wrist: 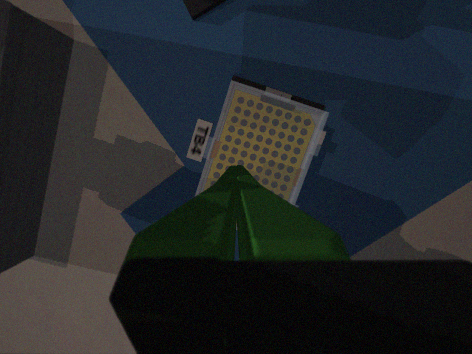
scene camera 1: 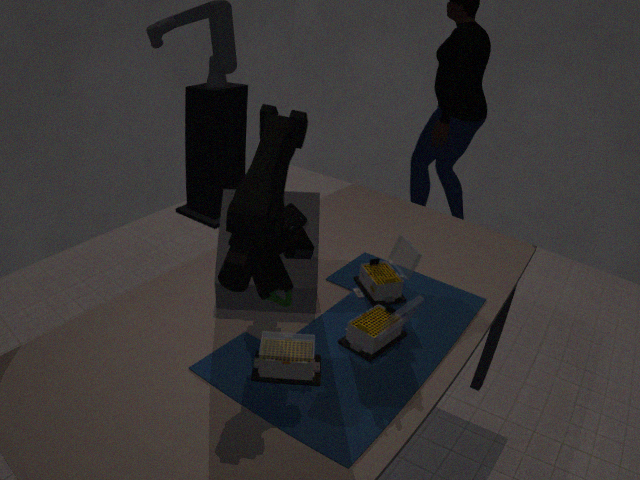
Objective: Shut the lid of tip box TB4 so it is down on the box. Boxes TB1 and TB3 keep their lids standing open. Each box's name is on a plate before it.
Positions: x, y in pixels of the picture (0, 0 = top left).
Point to a clear lid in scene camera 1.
278, 346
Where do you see a clear lid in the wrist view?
275, 138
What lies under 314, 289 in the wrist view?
My gripper.
